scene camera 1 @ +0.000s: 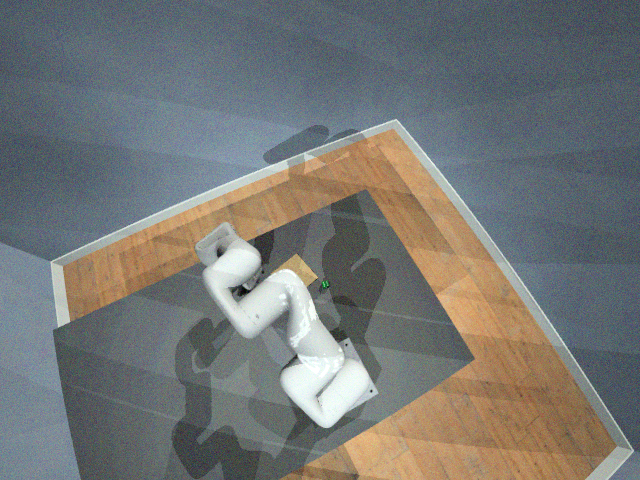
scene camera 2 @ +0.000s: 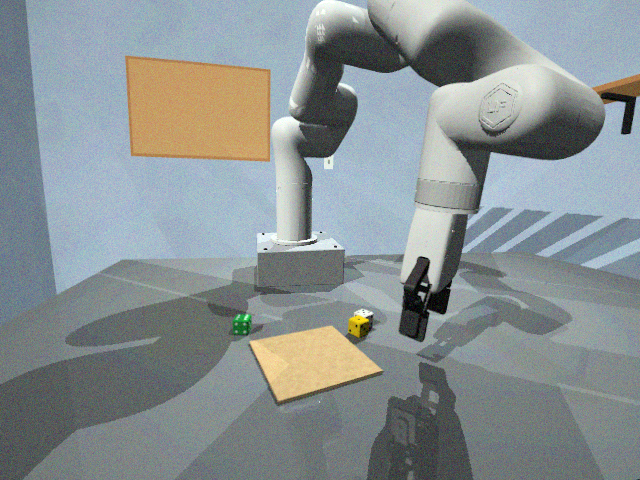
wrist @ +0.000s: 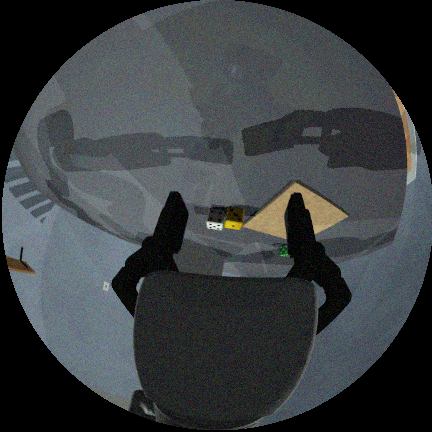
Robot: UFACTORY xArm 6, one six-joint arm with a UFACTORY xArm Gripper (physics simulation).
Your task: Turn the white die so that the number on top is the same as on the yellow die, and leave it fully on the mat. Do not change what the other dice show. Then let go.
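Frame: origin at the arm's base, x ahead, y left, z up, level; centimetres.
Seen in the pictures: gripper, fingertip midpoint: (scene camera 1: 255,282) (scene camera 2: 423,323) (wrist: 235,201); arm's base, origin of the base link: (scene camera 2: 294,240).
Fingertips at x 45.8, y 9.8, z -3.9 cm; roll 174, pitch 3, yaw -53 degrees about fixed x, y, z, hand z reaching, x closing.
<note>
Pixels of each thing's top centre, then the offset from my fingertips to it. Level surfaces: height alone.
- white die, middle of its top: (wrist: 213,226) (scene camera 2: 363,312) dx -11.6, dy -3.7, dz -3.0 cm
- yellow die, middle of its top: (wrist: 232,225) (scene camera 2: 358,319) dx -9.2, dy -5.6, dz -3.0 cm
- tan mat, middle of its top: (scene camera 2: 311,355) (wrist: 297,221) (scene camera 1: 294,275) dx -3.8, dy -14.9, dz -5.1 cm
- green die, middle of its top: (scene camera 2: 242,317) (wrist: 285,255) (scene camera 1: 325,283) dx -13.6, dy -24.0, dz -3.0 cm
- dark table, its level: dz -5.5 cm
The white die (scene camera 2: 363,314) (wrist: 215,220) is off the mat, close beside the yellow die; whether they touch is unclear. Its top seems to show five pips. The yellow die (scene camera 2: 358,326) (wrist: 234,218) stands just off a corner of the tan mat (scene camera 1: 298,263) (scene camera 2: 315,364) (wrist: 327,216); its top seems to show one pip. Scene camera 1 does not show either die. The green die (scene camera 1: 325,284) (scene camera 2: 241,324) (wrist: 284,250) stands off the mat's other side. My gripper (scene camera 2: 428,321) (wrist: 235,201) is open and empty, above the table to the right of the dice in scene camera 2.
The dark table (scene camera 1: 413,330) (scene camera 2: 155,423) bears the mat and the dice. The arm's base (scene camera 2: 299,268) stands behind the dice in scene camera 2. The arm hides part of the mat in scene camera 1. An orange board (scene camera 2: 199,108) hangs on the wall.
</note>
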